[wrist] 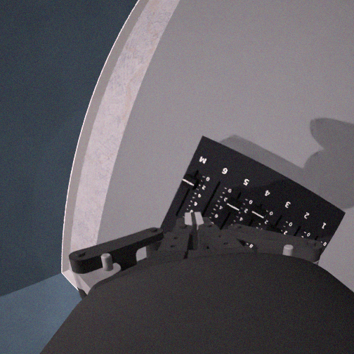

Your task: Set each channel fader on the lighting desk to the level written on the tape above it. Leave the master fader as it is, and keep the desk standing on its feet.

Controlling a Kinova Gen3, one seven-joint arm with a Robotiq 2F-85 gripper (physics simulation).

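Observation:
The black lighting desk (pixel 300 198) shows at the lower right of the wrist view, its labels M and 6 to 1 upside down. The master fader (pixel 188 182) has its white-lined cap near the 0 end, around 2. The channel 5 fader (pixel 233 206) and channel 4 fader (pixel 257 214) have caps a little below 2. The channel 6 slot shows bare in its upper part; its cap is hidden. Channels 3, 2 and 1 show slot tops or scale marks. My gripper (pixel 192 222) is shut and empty, its tips over the lower part of the M and 6 columns. It hides the tape.
The desk stands on a grey round table (pixel 165 120) with a pale rim band (pixel 107 125) curving along the left. Dark blue floor (pixel 40 100) lies beyond the edge. Shadows fall on the table behind and to the right of the desk.

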